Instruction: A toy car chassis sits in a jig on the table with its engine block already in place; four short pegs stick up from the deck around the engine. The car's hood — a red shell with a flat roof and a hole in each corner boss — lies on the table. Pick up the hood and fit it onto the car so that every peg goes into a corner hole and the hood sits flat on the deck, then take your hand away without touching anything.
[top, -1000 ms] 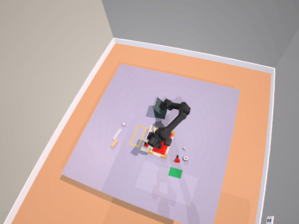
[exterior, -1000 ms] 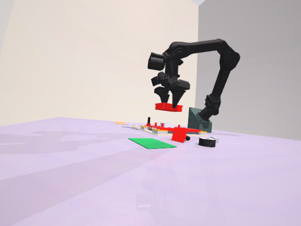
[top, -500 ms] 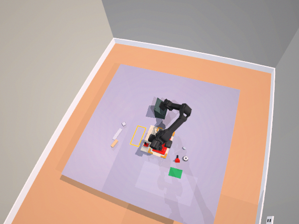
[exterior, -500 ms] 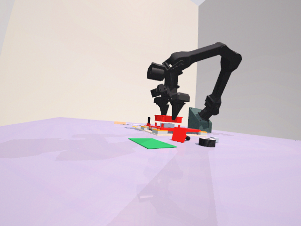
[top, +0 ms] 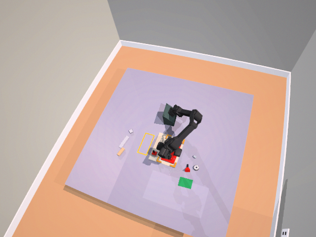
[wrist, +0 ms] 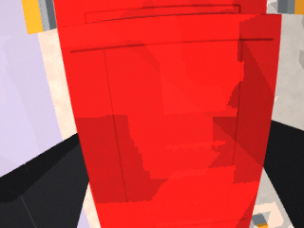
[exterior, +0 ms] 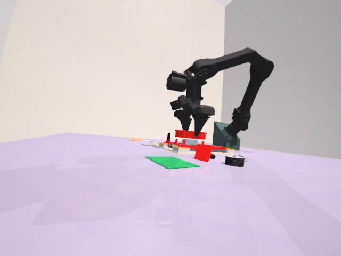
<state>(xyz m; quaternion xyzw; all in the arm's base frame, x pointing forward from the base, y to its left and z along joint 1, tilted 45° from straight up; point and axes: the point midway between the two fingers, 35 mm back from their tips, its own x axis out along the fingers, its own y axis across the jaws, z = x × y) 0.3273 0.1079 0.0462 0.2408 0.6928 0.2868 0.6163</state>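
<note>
Right now my gripper tip is 30 mm above the grey engine block. Also, from my gripper tip: black wheel (230 mm to the left, 50 mm below, 30 mm ahead); green flat pad (190 mm to the left, 160 mm ahead, 60 mm below); red hood (10 mm above).
</note>
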